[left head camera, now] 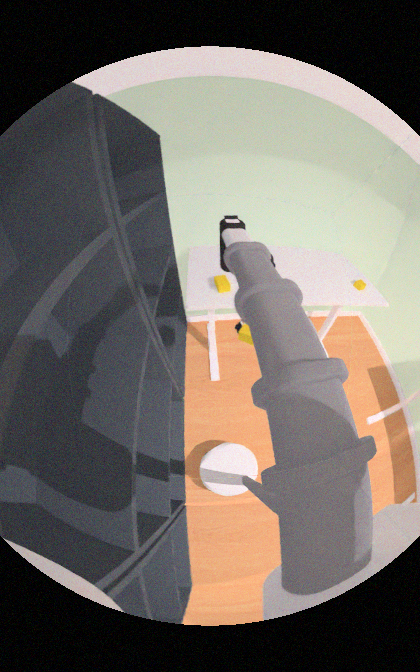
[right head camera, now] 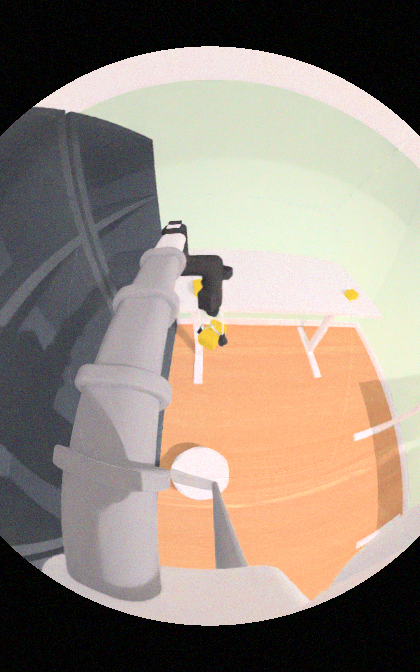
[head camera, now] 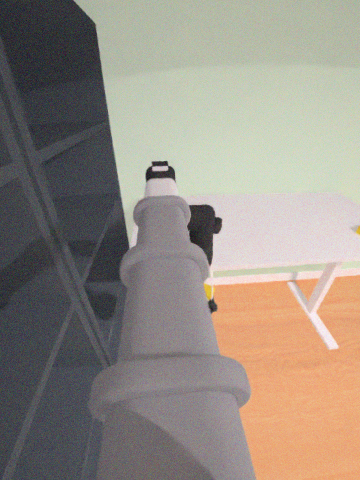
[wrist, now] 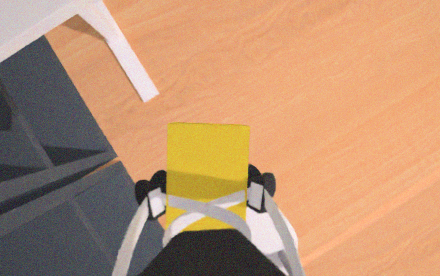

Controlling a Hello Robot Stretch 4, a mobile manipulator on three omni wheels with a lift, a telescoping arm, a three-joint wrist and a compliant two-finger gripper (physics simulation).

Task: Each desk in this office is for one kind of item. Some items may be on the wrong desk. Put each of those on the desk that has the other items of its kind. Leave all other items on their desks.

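Places are measured from the robot's base along level axes (x back, y right, z up), in millimetres.
Pixels of known places: gripper, fingertip midpoint: [wrist: 206, 182].
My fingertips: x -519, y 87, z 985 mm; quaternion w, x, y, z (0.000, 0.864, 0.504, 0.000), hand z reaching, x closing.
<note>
Behind a point stands the place of what it marks.
My gripper [right head camera: 211, 335] [wrist: 206, 182] {z 985, x -519, y 87 mm} is shut on a yellow block [head camera: 208, 291] {z 1036, x -534, y 122 mm} [left head camera: 245, 334] [right head camera: 208, 339] [wrist: 207, 150] {z 1037, x -549, y 107 mm}, its fingers at the block's two sides. The block hangs over the floor in front of a white desk [head camera: 270, 230] {z 923, x -1020, y 566 mm} [left head camera: 320, 275] [right head camera: 280, 285] [wrist: 25, 22] {z 923, x -779, y 2 mm}. A second yellow block [left head camera: 222, 284] lies on the left part of that desk; in the right head view this block [right head camera: 197, 287] is partly hidden by my wrist. A small yellow item [head camera: 358, 230] {z 942, x -944, y 1040 mm} [left head camera: 360, 285] [right head camera: 351, 294] lies on the desk's right part.
A tall dark shelf unit [head camera: 50, 235] {z 1208, x -624, y -321 mm} [left head camera: 111, 220] [right head camera: 75, 200] stands close along the left of my extended arm. A white desk leg [wrist: 132, 67] {z -3, x -965, y -29 mm} stands ahead of the gripper. Another white leg's foot [left head camera: 375, 419] [right head camera: 363, 435] shows at the right. A white round disc [left head camera: 229, 456] [right head camera: 200, 460] shows low down.
</note>
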